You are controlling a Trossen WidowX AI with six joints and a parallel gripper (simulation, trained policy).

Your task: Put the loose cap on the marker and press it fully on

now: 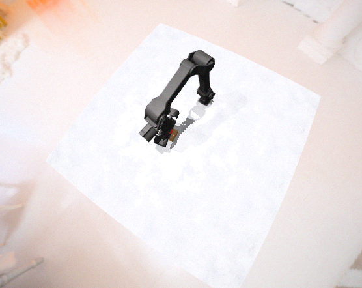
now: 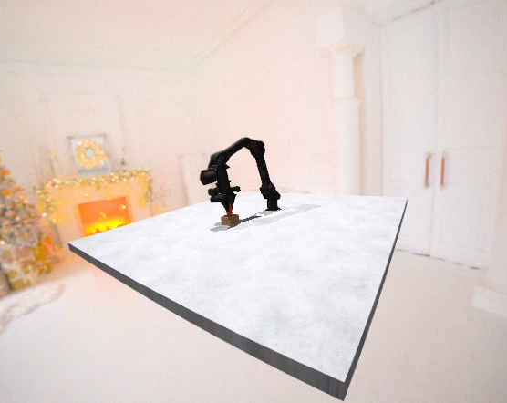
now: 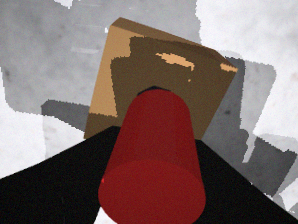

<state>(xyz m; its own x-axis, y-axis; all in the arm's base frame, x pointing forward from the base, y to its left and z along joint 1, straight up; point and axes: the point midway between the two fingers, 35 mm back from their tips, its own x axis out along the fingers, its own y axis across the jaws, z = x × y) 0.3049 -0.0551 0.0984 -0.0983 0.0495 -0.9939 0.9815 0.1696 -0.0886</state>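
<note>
Right now the red cap is 10 mm above my gripper tip. Also, from my gripper tip: holder block (40 mm below).
</note>
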